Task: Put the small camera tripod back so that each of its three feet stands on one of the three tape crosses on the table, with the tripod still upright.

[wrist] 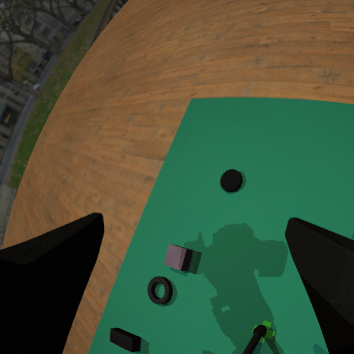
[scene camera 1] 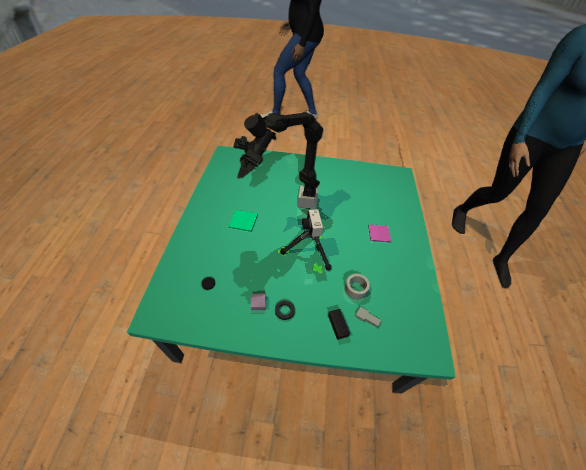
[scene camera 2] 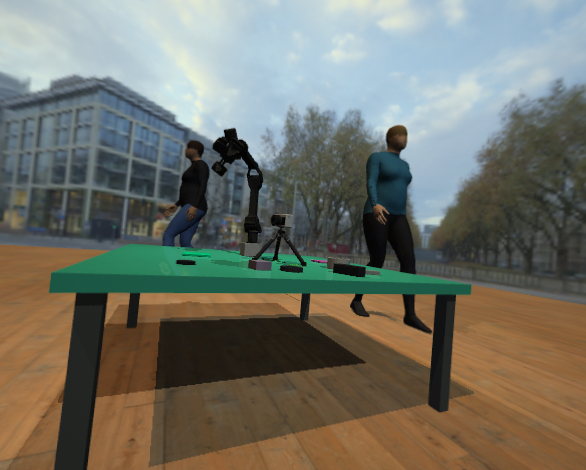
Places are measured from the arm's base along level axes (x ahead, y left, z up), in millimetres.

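Where they show: gripper, fingertip midpoint: [wrist: 199,226] [scene camera 1: 239,178] [scene camera 2: 221,163]; arm's base, origin of the base link: [scene camera 1: 309,192] [scene camera 2: 252,243].
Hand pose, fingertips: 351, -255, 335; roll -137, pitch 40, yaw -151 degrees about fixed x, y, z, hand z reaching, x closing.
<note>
Things, the pixels of their top centre, and the offset from my fingertips, as dx, dy, dz. "*": a spot on its surface instead.
- yellow-green tape cross, middle of its top: [wrist: 263,331] +4, +181, -409
- green square, surface spot: [scene camera 1: 243,220] * -142, -54, -400
- magenta square, surface spot: [scene camera 1: 379,233] * -194, +643, -400
- black disc, middle of its top: [wrist: 229,179] [scene camera 2: 186,260] [scene camera 1: 207,282] +243, -110, -399
- mauve block, middle of its top: [wrist: 174,256] [scene camera 2: 260,260] [scene camera 1: 258,300] +292, +126, -382
- black ring, middle of its top: [wrist: 157,290] [scene camera 2: 291,266] [scene camera 1: 284,309] +304, +240, -394
- grey ring, surface spot: [scene camera 1: 350,295] * +191, +505, -396
- black block, middle of its top: [wrist: 119,339] [scene camera 2: 349,265] [scene camera 1: 339,322] +331, +464, -374
- grey piece, middle of its top: [scene camera 1: 368,316] +278, +586, -395
The black tripod [scene camera 1: 322,253] [scene camera 2: 281,234] [wrist: 252,344] stands upright with a pale grey camera [scene camera 1: 315,223] [scene camera 2: 286,220] on top. In scene view 1 its left foot is on a yellow-green tape cross [scene camera 1: 281,250] [wrist: 269,327]. Its front foot [scene camera 1: 328,267] is on bare table, just right of another cross [scene camera 1: 317,269]. The third foot is hidden behind the camera and legs; a speck of green shows there. My gripper [scene camera 1: 243,174] [scene camera 2: 218,169] [wrist: 199,226] is open and empty, high above the table's back left part, well away from the tripod.
A green square [scene camera 1: 243,220] lies left of the tripod, a magenta square [scene camera 1: 379,233] right. Toward the front are a black disc [scene camera 1: 208,283], mauve block [scene camera 1: 258,301], black ring [scene camera 1: 278,316], grey ring [scene camera 1: 350,295], black block [scene camera 1: 339,324] and grey piece [scene camera 1: 368,317]. Two people stand beyond the table.
</note>
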